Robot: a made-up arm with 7 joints. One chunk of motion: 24 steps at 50 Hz.
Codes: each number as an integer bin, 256 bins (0 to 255) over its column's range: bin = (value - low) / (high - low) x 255, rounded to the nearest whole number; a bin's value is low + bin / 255 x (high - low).
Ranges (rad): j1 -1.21..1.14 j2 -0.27..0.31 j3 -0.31..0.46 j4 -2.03..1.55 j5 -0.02..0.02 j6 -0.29..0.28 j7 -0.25..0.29
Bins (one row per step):
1: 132 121 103 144 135 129 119
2: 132 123 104 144 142 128 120
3: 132 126 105 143 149 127 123
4: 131 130 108 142 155 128 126
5: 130 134 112 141 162 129 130
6: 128 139 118 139 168 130 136
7: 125 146 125 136 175 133 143
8: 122 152 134 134 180 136 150
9: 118 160 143 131 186 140 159
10: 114 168 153 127 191 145 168
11: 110 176 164 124 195 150 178
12: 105 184 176 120 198 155 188
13: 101 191 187 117 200 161 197
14: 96 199 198 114 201 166 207
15: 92 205 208 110 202 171 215
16: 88 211 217 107 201 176 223
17: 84 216 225 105 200 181 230
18: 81 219 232 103 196 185 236
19: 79 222 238 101 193 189 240
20: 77 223 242 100 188 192 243
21: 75 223 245 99 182 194 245
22: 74 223 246 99 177 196 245
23: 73 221 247 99 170 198 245
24: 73 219 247 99 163 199 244
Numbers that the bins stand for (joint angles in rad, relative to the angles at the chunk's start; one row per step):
1: 0.0065 0.0052 0.0010 -0.0084 0.0012 -0.0016 0.0020
2: 0.0065 0.0098 0.0040 -0.0084 0.0023 -0.0039 0.0041
3: 0.0065 0.0166 0.0071 -0.0224 0.0034 -0.0061 0.0105
4: -0.0027 0.0257 0.0161 -0.0364 0.0043 -0.0039 0.0168
5: -0.0120 0.0348 0.0282 -0.0505 0.0054 -0.0016 0.0253
6: -0.0304 0.0462 0.0463 -0.0785 0.0064 0.0006 0.0380
7: -0.0580 0.0621 0.0675 -0.1207 0.0075 0.0073 0.0528
8: -0.0857 0.0757 0.0946 -0.1487 0.0082 0.0140 0.0676
9: -0.1225 0.0939 0.1218 -0.1909 0.0092 0.0229 0.0867
10: -0.1594 0.1121 0.1520 -0.2470 0.0100 0.0341 0.1058
11: -0.1963 0.1303 0.1852 -0.2891 0.0106 0.0453 0.1269
12: -0.2424 0.1485 0.2215 -0.3453 0.0111 0.0565 0.1481
13: -0.2792 0.1644 0.2547 -0.3874 0.0114 0.0699 0.1672
14: -0.3253 0.1826 0.2879 -0.4295 0.0115 0.0811 0.1884
15: -0.3622 0.1963 0.3181 -0.4857 0.0117 0.0922 0.2053
16: -0.3990 0.2099 0.3453 -0.5278 0.0115 0.1034 0.2222
17: -0.4359 0.2213 0.3694 -0.5559 0.0114 0.1146 0.2371
18: -0.4635 0.2281 0.3905 -0.5840 0.0107 0.1235 0.2498
19: -0.4820 0.2349 0.4087 -0.6120 0.0103 0.1325 0.2582
20: -0.5004 0.2372 0.4207 -0.6261 0.0095 0.1392 0.2646
21: -0.5188 0.2372 0.4298 -0.6401 0.0085 0.1436 0.2688
22: -0.5280 0.2372 0.4328 -0.6401 0.0078 0.1481 0.2688
23: -0.5373 0.2327 0.4358 -0.6401 0.0067 0.1526 0.2688
24: -0.5373 0.2281 0.4358 -0.6401 0.0056 0.1548 0.2667

